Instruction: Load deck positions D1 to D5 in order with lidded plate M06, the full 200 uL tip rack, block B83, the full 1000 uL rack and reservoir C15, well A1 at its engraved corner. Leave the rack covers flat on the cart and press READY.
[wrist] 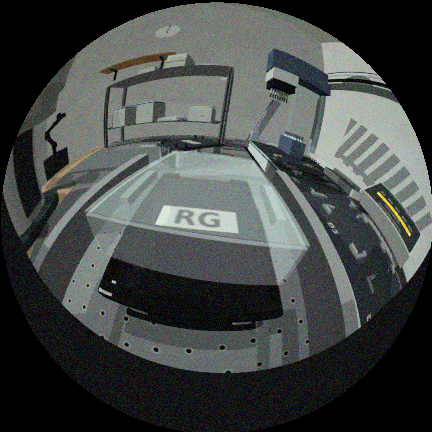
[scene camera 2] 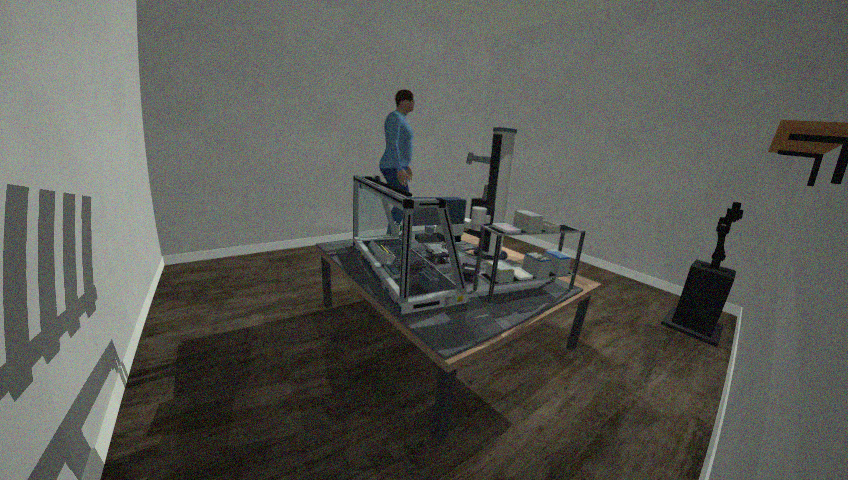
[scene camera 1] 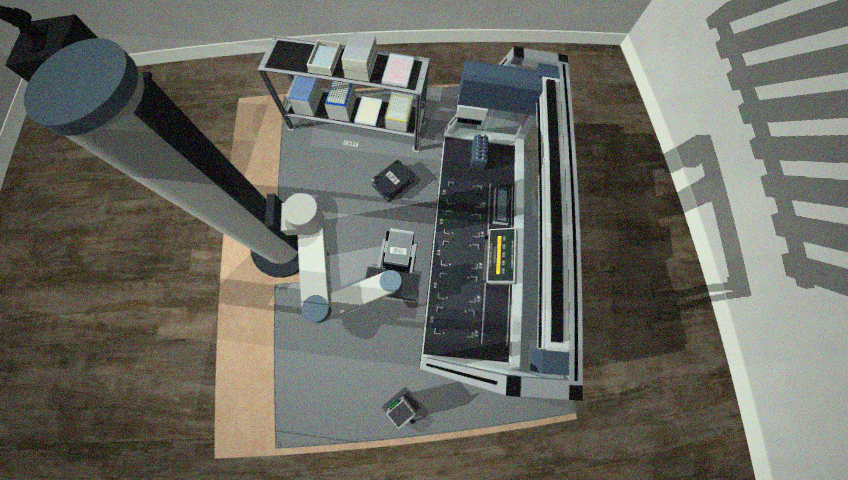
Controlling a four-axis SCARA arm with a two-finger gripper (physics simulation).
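The gripper (scene camera 1: 399, 242) can be seen, and the wrist view has the same gripper (wrist: 208, 168) in it too. A reservoir C15 (scene camera 1: 324, 57) is also visible, as is a gantry rail (scene camera 1: 553, 283).
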